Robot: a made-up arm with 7 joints. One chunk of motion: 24 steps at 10 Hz.
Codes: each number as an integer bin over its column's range. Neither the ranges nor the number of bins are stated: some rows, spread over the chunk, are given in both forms.
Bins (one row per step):
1: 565 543 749 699 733 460
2: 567 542 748 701 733 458
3: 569 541 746 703 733 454
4: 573 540 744 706 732 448
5: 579 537 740 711 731 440
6: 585 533 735 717 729 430
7: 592 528 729 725 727 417
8: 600 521 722 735 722 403
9: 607 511 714 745 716 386
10: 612 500 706 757 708 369
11: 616 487 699 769 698 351
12: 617 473 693 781 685 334
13: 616 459 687 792 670 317
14: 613 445 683 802 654 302
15: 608 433 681 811 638 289
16: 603 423 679 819 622 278
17: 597 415 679 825 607 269
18: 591 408 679 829 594 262
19: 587 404 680 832 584 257
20: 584 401 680 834 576 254
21: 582 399 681 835 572 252
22: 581 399 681 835 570 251
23: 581 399 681 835 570 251
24: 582 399 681 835 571 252
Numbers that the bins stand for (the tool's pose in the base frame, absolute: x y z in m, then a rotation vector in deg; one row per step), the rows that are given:
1: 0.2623 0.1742 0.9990 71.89 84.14 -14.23
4: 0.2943 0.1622 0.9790 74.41 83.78 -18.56
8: 0.4024 0.0861 0.8909 84.86 80.18 -34.77
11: 0.4665 -0.0501 0.7988 97.12 71.53 -53.51
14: 0.4545 -0.2182 0.7347 109.01 55.68 -71.17
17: 0.3904 -0.3383 0.7187 117.30 38.74 -83.06
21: 0.3303 -0.4024 0.7267 120.90 26.13 -89.19
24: 0.3303 -0.4024 0.7267 120.90 25.77 -89.19
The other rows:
2: 0.2703 0.1702 0.9950 72.61 84.14 -14.95
3: 0.2783 0.1662 0.9870 73.33 84.14 -16.40
5: 0.3183 0.1502 0.9630 76.22 83.42 -21.44
6: 0.3423 0.1341 0.9429 78.38 82.70 -25.05
7: 0.3704 0.1141 0.9189 81.26 81.98 -29.73
9: 0.4304 0.0460 0.8589 88.47 78.02 -40.90
10: 0.4505 0.0020 0.8268 92.79 75.14 -47.03
12: 0.4705 -0.1061 0.7748 101.44 66.85 -59.64
13: 0.4665 -0.1622 0.7508 105.41 61.44 -65.77
15: 0.4344 -0.2663 0.7267 112.25 49.91 -75.86
16: 0.4144 -0.3063 0.7187 115.14 44.14 -79.82
18: 0.3664 -0.3664 0.7187 118.74 34.05 -85.59
19: 0.3504 -0.3824 0.7227 119.82 30.45 -87.39
20: 0.3383 -0.3944 0.7227 120.54 27.57 -88.47
22: 0.3263 -0.4024 0.7267 120.90 25.41 -89.55
23: 0.3263 -0.4024 0.7267 120.90 25.41 -89.55

